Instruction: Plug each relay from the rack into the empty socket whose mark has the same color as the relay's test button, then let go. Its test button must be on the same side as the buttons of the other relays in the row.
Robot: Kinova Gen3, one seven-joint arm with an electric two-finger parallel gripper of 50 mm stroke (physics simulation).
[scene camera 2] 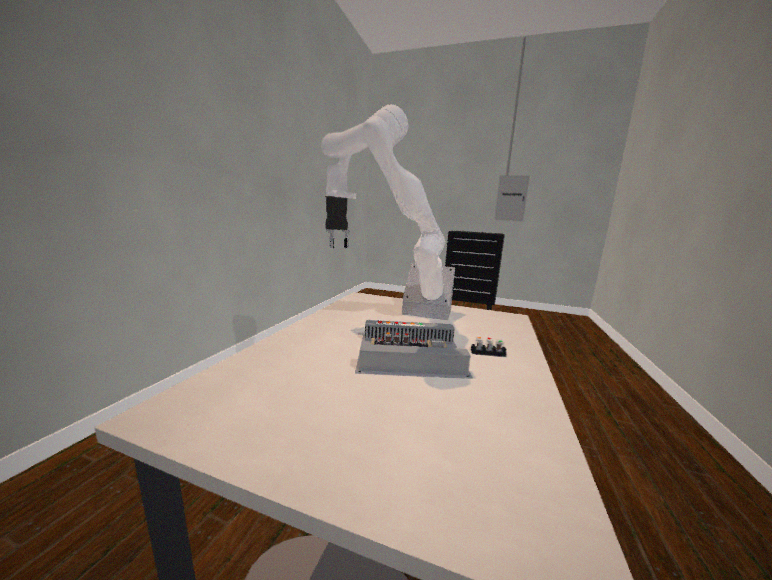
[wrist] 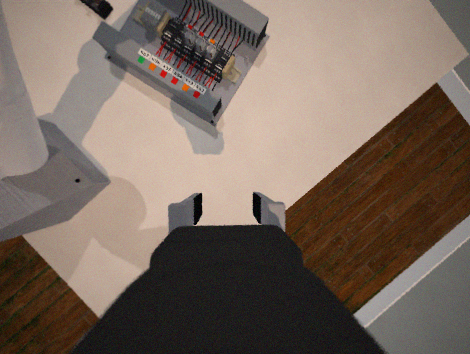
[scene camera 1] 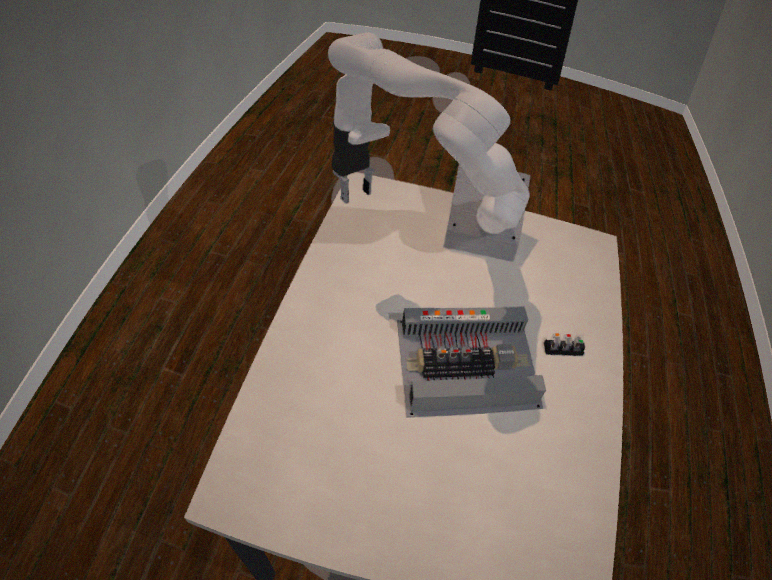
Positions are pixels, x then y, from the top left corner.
my gripper: scene camera 2; wrist 227, 203; scene camera 1
same spot on my gripper: [scene camera 1: 344, 196] = [scene camera 2: 331, 243]
